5 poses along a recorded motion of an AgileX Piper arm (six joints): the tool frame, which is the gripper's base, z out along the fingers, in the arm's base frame.
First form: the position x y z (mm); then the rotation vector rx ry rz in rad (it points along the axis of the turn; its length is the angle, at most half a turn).
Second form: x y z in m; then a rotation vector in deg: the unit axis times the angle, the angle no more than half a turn. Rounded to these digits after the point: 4 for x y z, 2 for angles.
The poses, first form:
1: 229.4 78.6 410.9 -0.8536 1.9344 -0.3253
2: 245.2 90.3 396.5 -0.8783 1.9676 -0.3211
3: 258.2 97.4 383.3 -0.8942 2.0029 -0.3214
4: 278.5 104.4 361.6 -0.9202 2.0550 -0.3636
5: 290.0 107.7 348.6 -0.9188 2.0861 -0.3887
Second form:
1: 0.2294 0.0786 0.4109 -48.91 110.83 -18.64
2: 0.2452 0.0903 0.3965 -50.32 112.74 -18.40
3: 0.2582 0.0974 0.3833 -51.23 114.76 -18.41
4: 0.2785 0.1044 0.3616 -52.72 117.74 -20.83
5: 0.2900 0.1077 0.3486 -52.64 119.52 -22.27
